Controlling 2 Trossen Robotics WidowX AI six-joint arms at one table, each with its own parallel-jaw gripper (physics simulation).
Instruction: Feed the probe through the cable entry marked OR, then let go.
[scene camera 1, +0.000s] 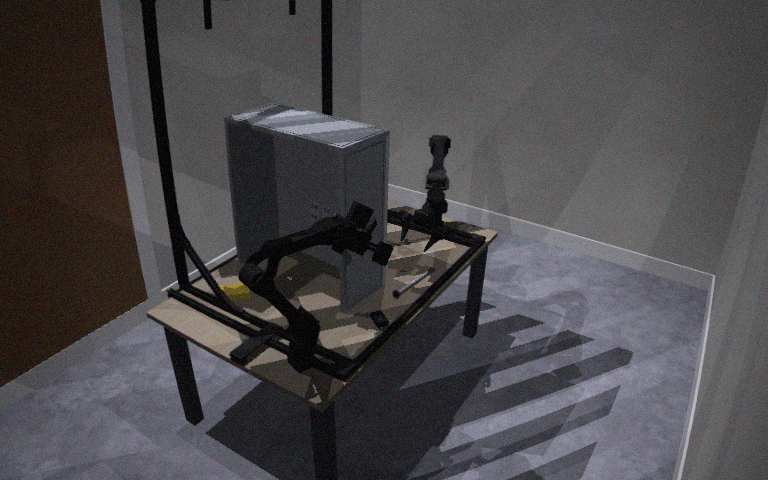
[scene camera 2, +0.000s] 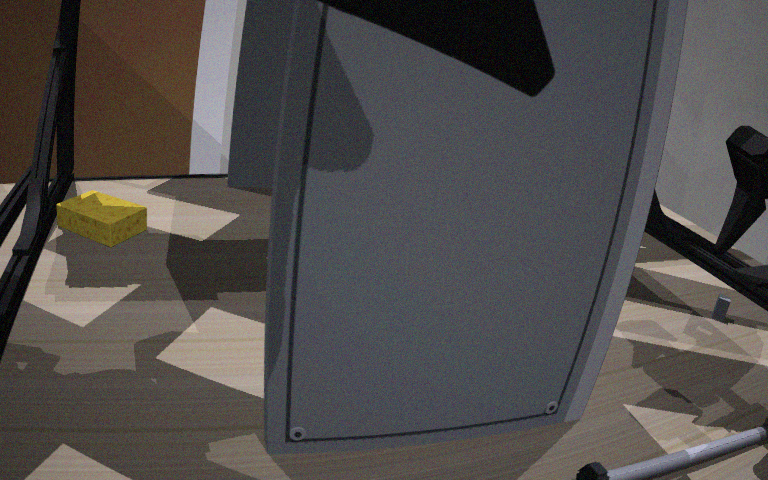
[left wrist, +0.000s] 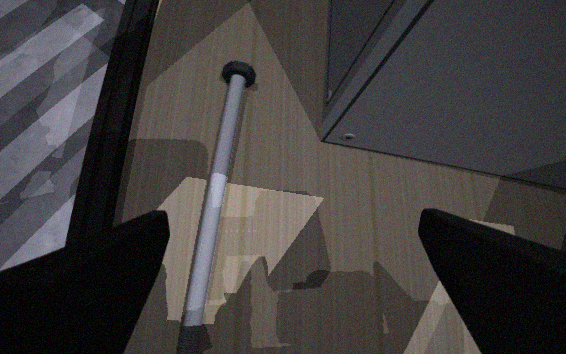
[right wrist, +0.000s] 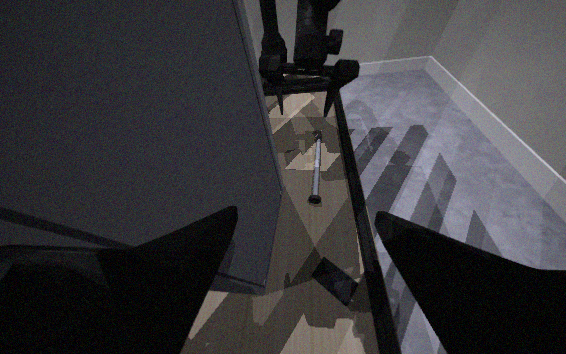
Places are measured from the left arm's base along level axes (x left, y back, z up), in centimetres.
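Pixels of known places: left gripper, between the fingertips: (scene camera 1: 412, 246) (scene camera 2: 754, 289) (left wrist: 296, 222) (right wrist: 303, 116); right gripper, between the fingertips: (scene camera 1: 371, 249) (scene camera 2: 466, 47) (right wrist: 305, 214); left arm's base, origin of its link: (scene camera 1: 434, 223); right arm's base, origin of its link: (scene camera 1: 302, 358).
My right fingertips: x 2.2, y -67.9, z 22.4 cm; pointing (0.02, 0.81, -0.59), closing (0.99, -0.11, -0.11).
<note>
For each thing: its top centre in the pictures, then the offset to it from my right fingertips.
- probe, centre of its top: (left wrist: 214, 193) (scene camera 2: 707, 436) (right wrist: 317, 159) (scene camera 1: 414, 278) dx +6.0, dy +23.3, dz -21.8 cm
- grey cabinet, centre of its top: (scene camera 1: 302, 122) dx -31.2, dy +13.4, dz +32.2 cm
- black block, centre of its top: (right wrist: 334, 279) (scene camera 1: 379, 317) dx +4.1, dy -2.0, dz -22.7 cm
- yellow sponge, centre of its top: (scene camera 2: 100, 205) (scene camera 1: 234, 289) dx -46.3, dy -11.1, dz -21.6 cm
- small grey upright piece, centre of its top: (scene camera 2: 724, 297) dx -7.8, dy +49.9, dz -21.6 cm
The probe (scene camera 1: 412, 284) (scene camera 2: 685, 454) (left wrist: 216, 190) (right wrist: 316, 167), a pale rod with a black knob at one end, lies on the table beside the grey cabinet (scene camera 1: 365, 186) (scene camera 2: 453, 254) (left wrist: 475, 100) (right wrist: 125, 125). My left gripper (scene camera 1: 415, 245) (left wrist: 296, 222) (right wrist: 303, 116) is open and empty above the table near the probe's knobless end. The rod shows nearer the left finger in the left wrist view. My right gripper (scene camera 1: 373, 233) (right wrist: 305, 214) is open and empty beside the cabinet. Small cable entries (scene camera 1: 320, 210) show on the cabinet's inner panel; their markings cannot be read, and OR cannot be told.
A black block (scene camera 1: 378, 319) (right wrist: 335, 281) lies near the table's front edge rail. A yellow sponge (scene camera 1: 235, 291) (scene camera 2: 101, 217) lies at the left. A small grey upright piece (scene camera 2: 720, 307) stands at the right in scene camera 2. Black frame posts (scene camera 1: 161, 169) rise behind.
</note>
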